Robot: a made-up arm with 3 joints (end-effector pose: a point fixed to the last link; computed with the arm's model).
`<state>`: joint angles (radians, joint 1 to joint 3).
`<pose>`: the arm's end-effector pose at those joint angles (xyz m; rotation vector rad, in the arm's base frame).
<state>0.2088 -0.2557 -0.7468</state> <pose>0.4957 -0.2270 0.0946 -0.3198 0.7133 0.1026</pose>
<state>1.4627 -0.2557 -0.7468</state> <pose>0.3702 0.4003 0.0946 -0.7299 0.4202 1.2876</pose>
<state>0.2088 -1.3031 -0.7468</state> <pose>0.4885 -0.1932 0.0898 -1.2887 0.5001 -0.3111</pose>
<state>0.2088 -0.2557 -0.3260</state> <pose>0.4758 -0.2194 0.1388 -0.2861 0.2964 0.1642</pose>
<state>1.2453 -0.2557 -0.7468</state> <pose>0.4478 0.3110 0.0946 -0.6650 0.4860 1.0832</pose>
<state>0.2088 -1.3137 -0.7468</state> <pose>0.4885 -0.1929 0.0895 -1.2983 0.4972 -0.3154</pose>
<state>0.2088 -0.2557 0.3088</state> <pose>0.4171 -0.2200 0.1830 -0.2208 -0.3327 0.2455</pose>
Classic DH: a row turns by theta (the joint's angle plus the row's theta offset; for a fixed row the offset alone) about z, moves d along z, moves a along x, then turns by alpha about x. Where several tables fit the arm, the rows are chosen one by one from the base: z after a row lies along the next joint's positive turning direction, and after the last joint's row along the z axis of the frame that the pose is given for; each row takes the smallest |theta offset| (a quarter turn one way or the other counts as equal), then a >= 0, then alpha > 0; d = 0 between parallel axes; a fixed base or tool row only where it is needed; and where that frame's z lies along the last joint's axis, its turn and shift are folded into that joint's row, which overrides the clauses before.
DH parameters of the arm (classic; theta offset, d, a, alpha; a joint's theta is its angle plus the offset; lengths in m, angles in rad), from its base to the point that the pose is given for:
joint 1: -1.5708 0.0622 0.3117 -1.5708
joint 2: -1.5708 0.3218 0.009 -1.5708
joint 3: -1.5708 0.0209 0.0723 -1.5708
tool (fixed): 0 0.0928 0 0

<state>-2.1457 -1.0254 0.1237</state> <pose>-0.3995 -0.1964 0.1371 -0.6977 1.0035 -1.8602</pose>
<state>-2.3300 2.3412 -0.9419</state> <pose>-0.5207 -0.1116 0.0436 1.1657 -1.6399 -0.3691</pose>
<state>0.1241 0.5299 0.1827</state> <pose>0.4211 -0.3375 0.1495 0.5385 -0.1453 0.0725</pose>
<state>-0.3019 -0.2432 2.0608</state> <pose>0.1000 -0.3715 0.0955 -0.4547 -1.9946 0.0624</pose>
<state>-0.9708 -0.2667 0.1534</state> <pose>-0.0356 -0.4836 0.1755 -0.3183 -0.0111 -0.9425</pose>
